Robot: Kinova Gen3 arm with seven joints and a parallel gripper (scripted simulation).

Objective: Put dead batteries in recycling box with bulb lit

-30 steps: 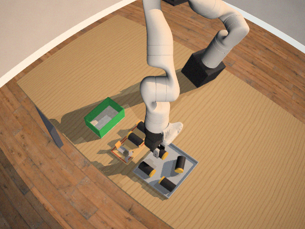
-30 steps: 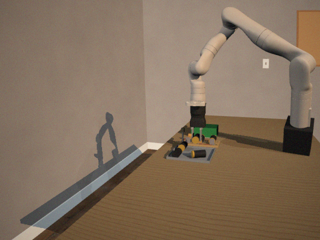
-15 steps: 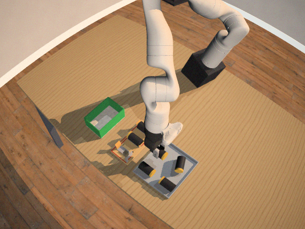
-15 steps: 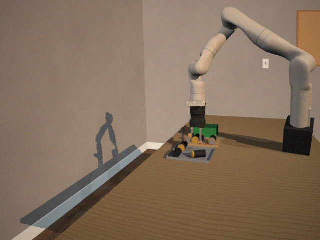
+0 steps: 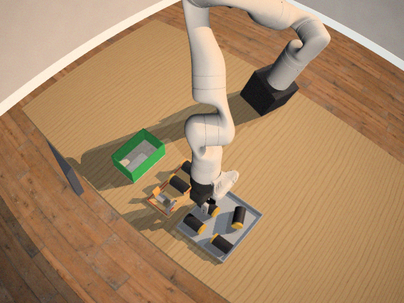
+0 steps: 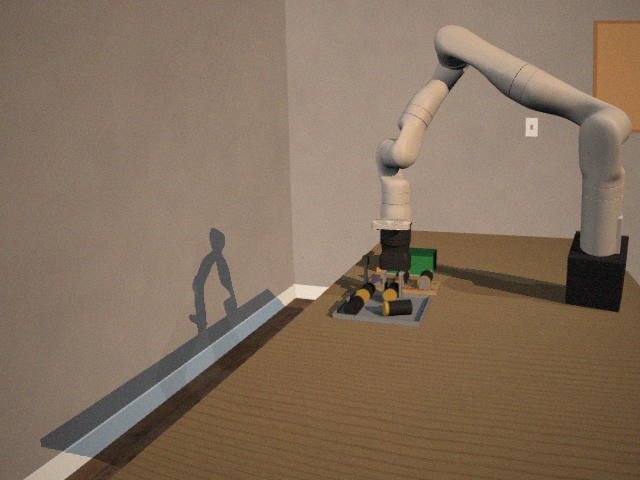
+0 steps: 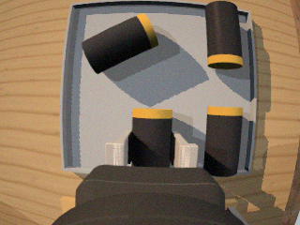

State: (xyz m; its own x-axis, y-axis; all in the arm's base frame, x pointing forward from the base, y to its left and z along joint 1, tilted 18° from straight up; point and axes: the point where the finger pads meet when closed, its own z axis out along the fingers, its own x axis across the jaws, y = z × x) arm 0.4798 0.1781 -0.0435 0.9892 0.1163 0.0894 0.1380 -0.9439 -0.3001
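My gripper is now 50 mm to the right of the grey tray and 30 mm above it. From my hand the other things lie so: green recycling box 280 mm to the right, 50 mm ahead, 20 mm below.
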